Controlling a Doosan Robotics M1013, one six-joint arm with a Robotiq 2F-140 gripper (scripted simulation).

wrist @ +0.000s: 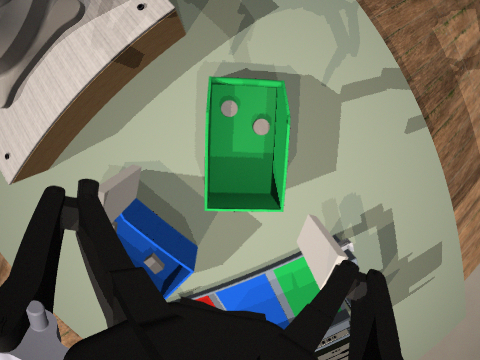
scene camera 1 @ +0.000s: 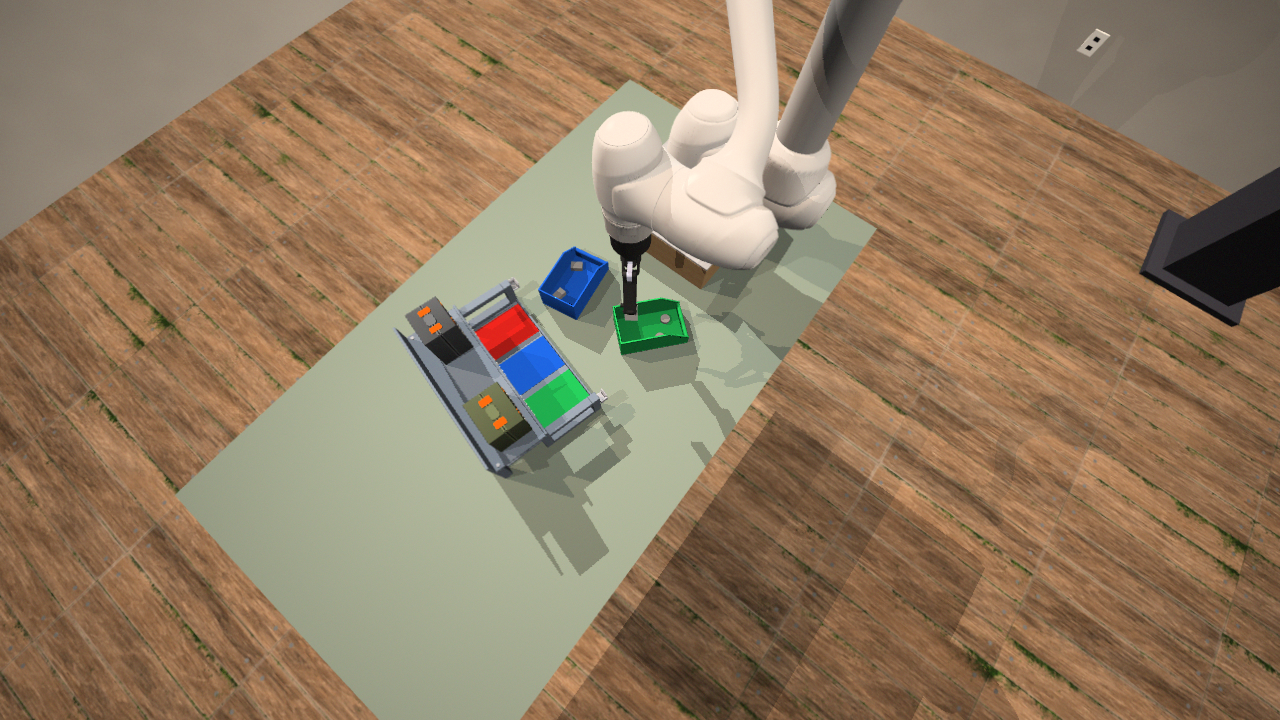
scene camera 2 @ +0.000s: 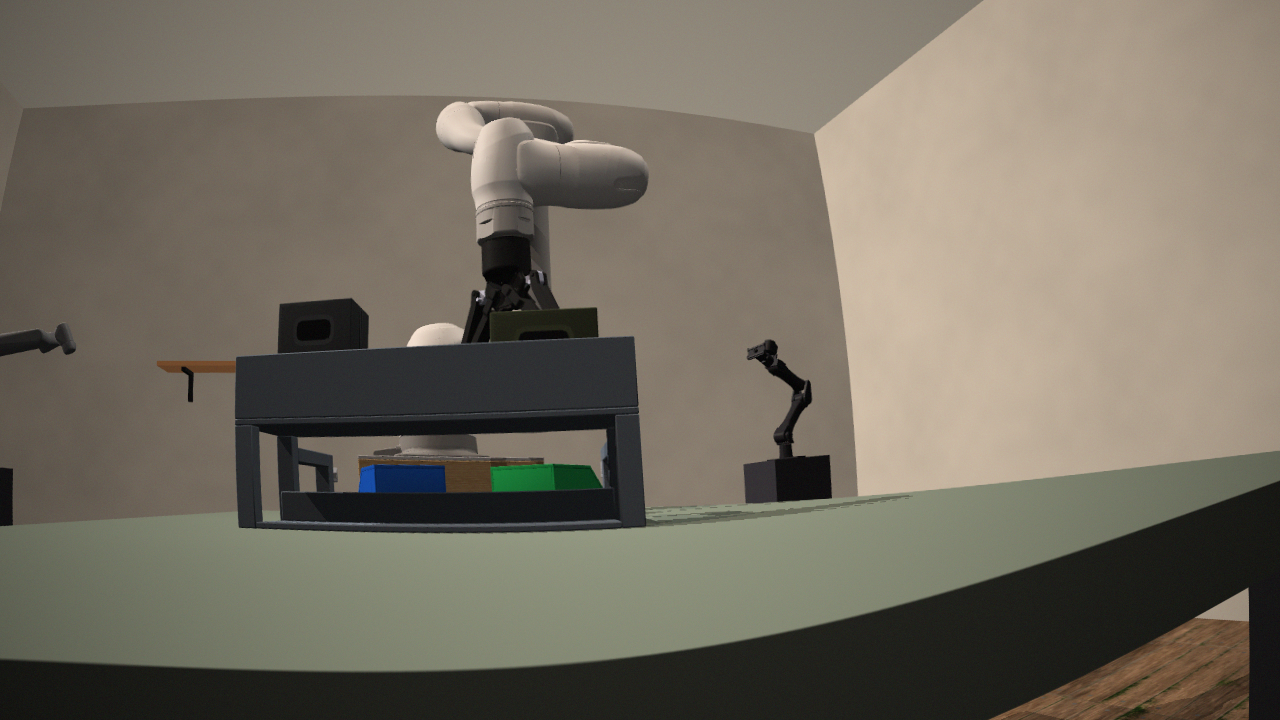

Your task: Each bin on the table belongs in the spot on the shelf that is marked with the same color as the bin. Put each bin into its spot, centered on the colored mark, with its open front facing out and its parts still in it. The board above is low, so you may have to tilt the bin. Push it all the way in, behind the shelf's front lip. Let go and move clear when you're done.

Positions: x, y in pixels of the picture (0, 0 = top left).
Labels:
blue bin: wrist 160, 236; scene camera 1; scene camera 2
green bin: wrist; scene camera 1; scene camera 2 544, 476
same spot on green bin: (wrist: 244, 171) = (scene camera 1: 631, 335)
same spot on blue bin: (scene camera 2: 376, 478) = (scene camera 1: 539, 293)

